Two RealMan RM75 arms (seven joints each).
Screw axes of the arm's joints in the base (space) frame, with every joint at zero. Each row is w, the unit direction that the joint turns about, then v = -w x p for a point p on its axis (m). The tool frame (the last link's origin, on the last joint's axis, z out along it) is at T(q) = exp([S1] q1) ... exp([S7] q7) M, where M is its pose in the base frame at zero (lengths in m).
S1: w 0 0 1 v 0.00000 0.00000 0.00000
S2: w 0 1 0 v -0.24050 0.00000 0.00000
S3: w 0 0 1 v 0.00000 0.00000 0.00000
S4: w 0 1 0 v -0.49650 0.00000 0.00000
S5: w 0 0 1 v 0.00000 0.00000 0.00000
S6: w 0 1 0 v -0.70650 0.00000 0.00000
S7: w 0 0 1 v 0.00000 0.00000 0.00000
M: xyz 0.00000 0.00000 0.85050 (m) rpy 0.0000 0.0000 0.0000 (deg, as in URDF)
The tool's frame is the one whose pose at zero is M.
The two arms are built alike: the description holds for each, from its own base.
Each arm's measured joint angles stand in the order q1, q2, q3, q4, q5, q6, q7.
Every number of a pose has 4 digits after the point.
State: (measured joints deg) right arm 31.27 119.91 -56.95 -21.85 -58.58 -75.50 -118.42; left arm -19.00 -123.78 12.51 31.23 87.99 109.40 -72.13
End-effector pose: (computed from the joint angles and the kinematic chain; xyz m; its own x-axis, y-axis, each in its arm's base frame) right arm 0.2304 0.3718 0.0012 -0.4306 0.0824 0.8988 0.6654 0.7018 0.2544; left arm -0.2887 0.2597 0.0695 0.2299 -0.0676 0.9709 0.6684 -0.7141 -0.2080
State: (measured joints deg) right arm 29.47 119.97 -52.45 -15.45 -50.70 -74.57 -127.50; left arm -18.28 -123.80 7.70 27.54 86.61 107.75 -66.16
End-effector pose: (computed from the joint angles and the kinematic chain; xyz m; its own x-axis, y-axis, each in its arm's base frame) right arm 0.2678 0.3639 0.0106 -0.3942 -0.0002 0.9190 0.7759 0.5359 0.3329; left arm -0.3034 0.2550 0.0722 0.2312 -0.1730 0.9574 0.7323 -0.6169 -0.2883
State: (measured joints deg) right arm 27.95 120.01 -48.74 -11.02 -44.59 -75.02 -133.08; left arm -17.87 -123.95 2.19 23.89 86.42 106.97 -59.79
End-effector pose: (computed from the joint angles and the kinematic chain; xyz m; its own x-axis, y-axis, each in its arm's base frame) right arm 0.2955 0.3527 0.0195 -0.3652 -0.0636 0.9287 0.8473 0.3905 0.3599; left arm -0.3151 0.2490 0.0723 0.2507 -0.2679 0.9303 0.7789 -0.5149 -0.3581
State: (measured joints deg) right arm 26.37 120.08 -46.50 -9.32 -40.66 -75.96 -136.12; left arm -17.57 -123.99 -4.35 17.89 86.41 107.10 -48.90
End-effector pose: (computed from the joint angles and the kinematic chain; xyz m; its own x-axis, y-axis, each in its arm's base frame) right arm 0.3132 0.3420 0.0284 -0.3543 -0.1170 0.9278 0.8801 0.2935 0.3731; left arm -0.3237 0.2414 0.0677 0.3064 -0.3888 0.8689 0.8083 -0.3759 -0.4532
